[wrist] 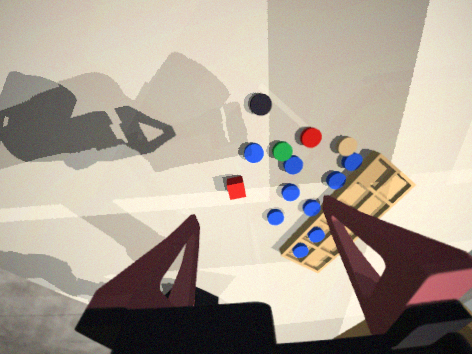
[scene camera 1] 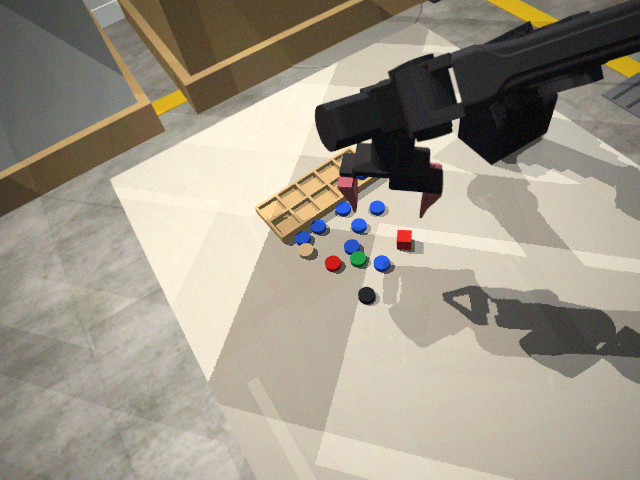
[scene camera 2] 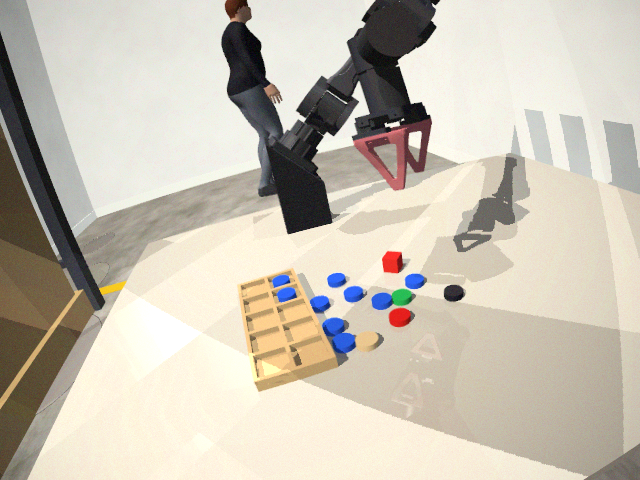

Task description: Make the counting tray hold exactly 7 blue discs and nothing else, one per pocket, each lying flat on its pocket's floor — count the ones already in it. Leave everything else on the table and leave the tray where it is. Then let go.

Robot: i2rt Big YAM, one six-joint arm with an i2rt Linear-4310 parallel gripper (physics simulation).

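Note:
The wooden counting tray has two rows of pockets. Two blue discs, one in an end pocket and one in the pocket beside it, appear flat. The other pockets look empty. Several loose blue discs lie on the table: three close along the tray's long side, others farther out. My gripper is open and empty, high above the table; in scene camera 1 it hides the tray's far end.
A tan disc lies close to the endmost loose blue disc. A green disc, a red disc, a black disc and a red cube lie farther from the tray.

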